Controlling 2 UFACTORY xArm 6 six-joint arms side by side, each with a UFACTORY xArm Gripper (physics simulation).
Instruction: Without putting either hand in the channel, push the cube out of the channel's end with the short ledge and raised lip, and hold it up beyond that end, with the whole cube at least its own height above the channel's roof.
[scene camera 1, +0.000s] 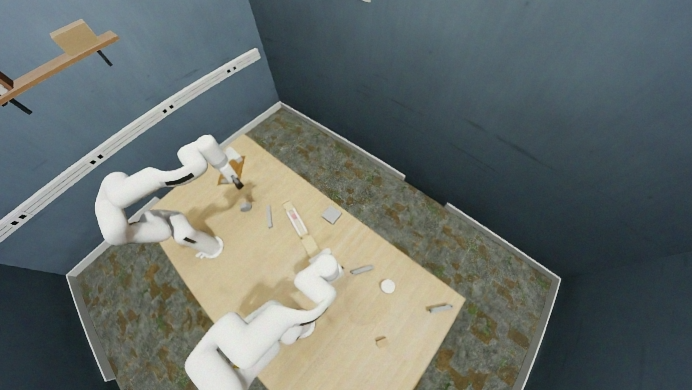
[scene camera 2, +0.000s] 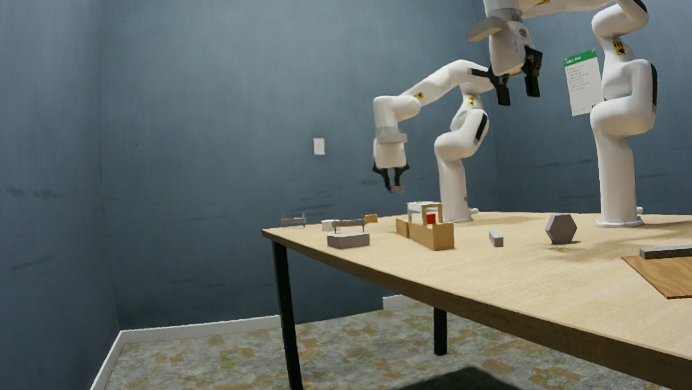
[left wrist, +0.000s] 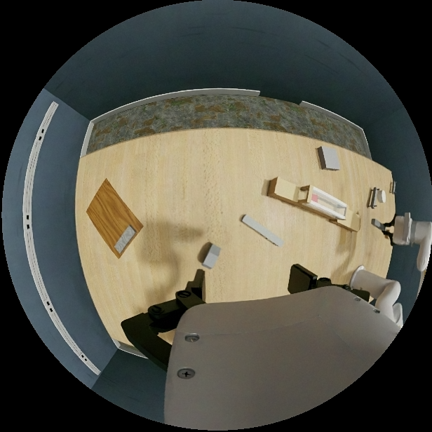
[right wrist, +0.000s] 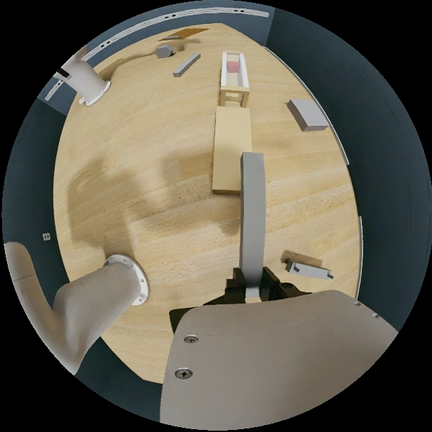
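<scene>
The red cube (scene camera 2: 430, 218) (left wrist: 314, 198) (right wrist: 233, 67) sits inside the pale-roofed channel (left wrist: 331, 210) (right wrist: 244, 70), nearer the end away from my right gripper. A wooden block (scene camera 2: 443, 236) (left wrist: 286, 189) stands at that end; its ledge and lip are hard to tell apart. A longer flat wooden ledge (right wrist: 231, 150) extends from the other end. My right gripper (scene camera 2: 395, 186) (right wrist: 248, 279) is shut on a grey bar (right wrist: 253, 215) (left wrist: 378, 223), raised above the table beyond the long ledge. My left gripper (scene camera 1: 238, 185) (scene camera 2: 520, 95) (left wrist: 249, 281) is open and empty, high above the table.
A grey block (scene camera 1: 331, 215) (left wrist: 328, 158), a thin grey bar (scene camera 1: 269, 216) (left wrist: 262, 230) and a grey hexagon (scene camera 2: 561, 228) (left wrist: 211, 255) lie around the channel. A pegged grey bar (scene camera 1: 361, 270) (right wrist: 310, 270) and white disc (scene camera 1: 387, 286) lie beyond the long ledge. A wooden board (left wrist: 111, 212) lies far left.
</scene>
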